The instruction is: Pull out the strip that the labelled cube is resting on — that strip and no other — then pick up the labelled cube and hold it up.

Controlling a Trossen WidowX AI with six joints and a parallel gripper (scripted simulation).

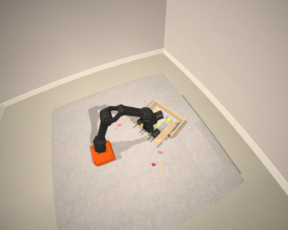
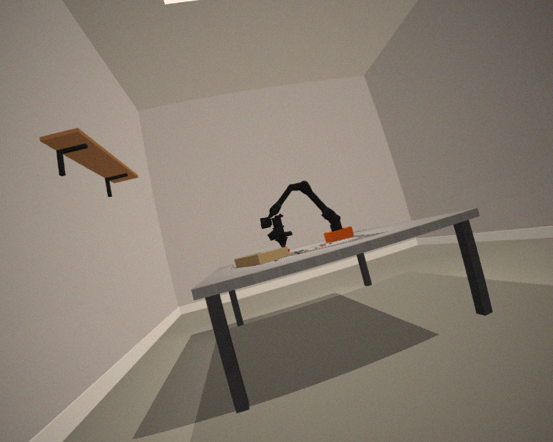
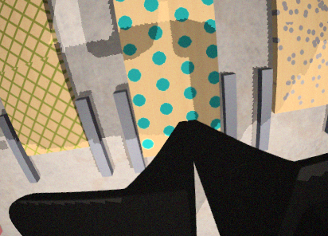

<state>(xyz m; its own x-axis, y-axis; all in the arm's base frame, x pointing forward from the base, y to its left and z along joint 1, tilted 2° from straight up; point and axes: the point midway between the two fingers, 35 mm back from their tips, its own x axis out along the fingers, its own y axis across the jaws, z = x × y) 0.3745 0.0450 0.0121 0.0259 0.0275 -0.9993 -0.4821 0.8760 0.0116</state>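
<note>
The teal-dotted strip is 8 cm ahead of my gripper tip, 5 cm to the left of it and 3 cm below it. The rest, counted from my gripper tip: white block (34 cm ahead, 6 cm to the right, 3 cm below).
</note>
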